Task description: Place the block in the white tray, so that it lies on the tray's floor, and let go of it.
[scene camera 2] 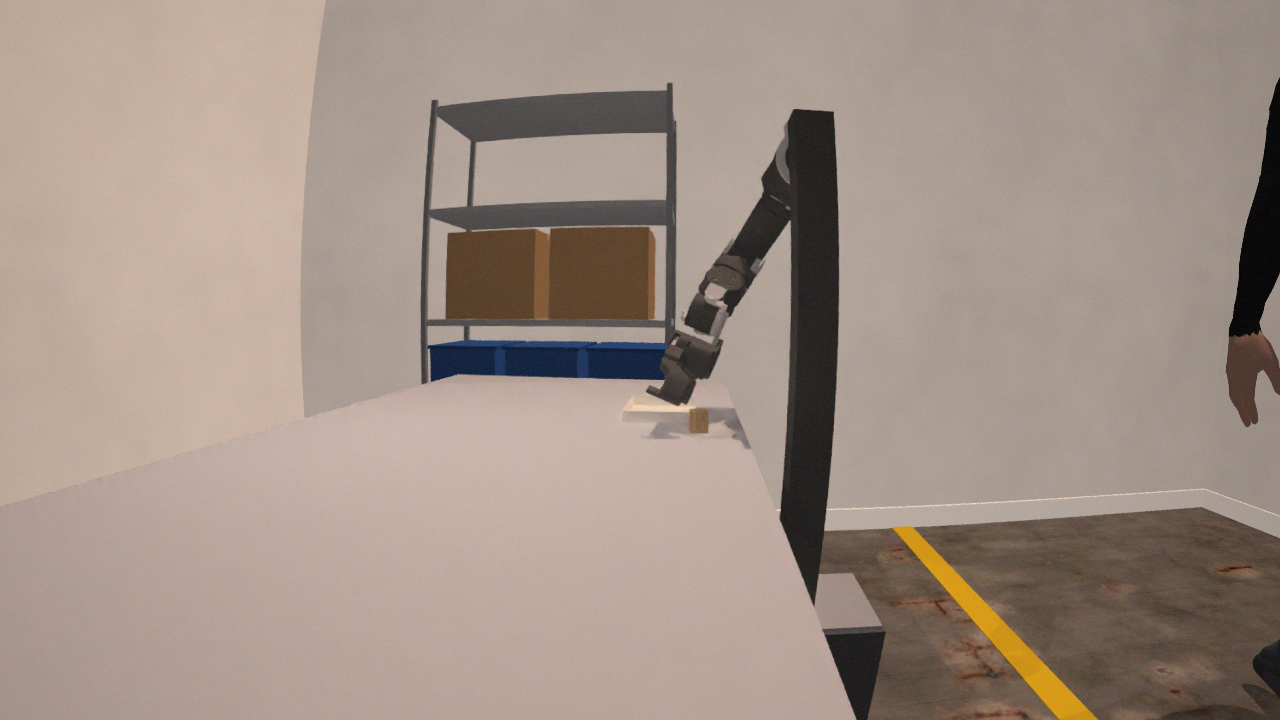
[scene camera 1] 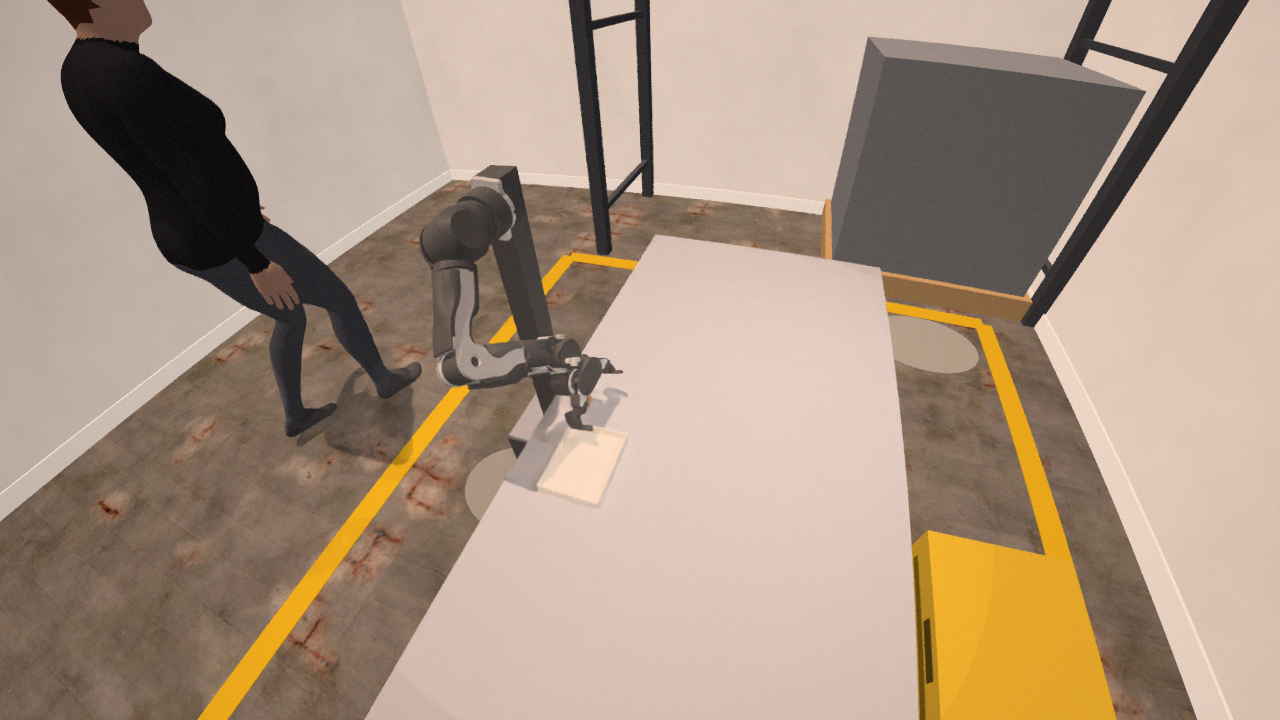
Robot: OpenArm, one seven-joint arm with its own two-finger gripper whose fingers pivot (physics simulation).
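Note:
The small brown wooden block [scene camera 2: 698, 420] stands on the table beside the white tray, on its near side in the scene camera 2 view. In the scene camera 1 view it is almost wholly hidden by the gripper. The white tray [scene camera 1: 583, 467] [scene camera 2: 646, 415] lies on the table near the edge by the robot's post. My gripper [scene camera 1: 601, 394] [scene camera 2: 666, 397] is open, with nothing between its fingers. It hangs low over the table, close to the block and the tray's edge, fingers spread and pointing downward at a slant. Its exact height above the block is hard to tell.
The long pale table [scene camera 1: 760, 447] [scene camera 2: 358, 537] runs beside the robot's dark post [scene camera 1: 526, 277] [scene camera 2: 812, 313]. A person [scene camera 1: 161, 161] stands behind the arm. A yellow box [scene camera 1: 1011, 626] is by the table's other side. A shelf rack [scene camera 2: 554, 111] with cartons stands beyond the far end.

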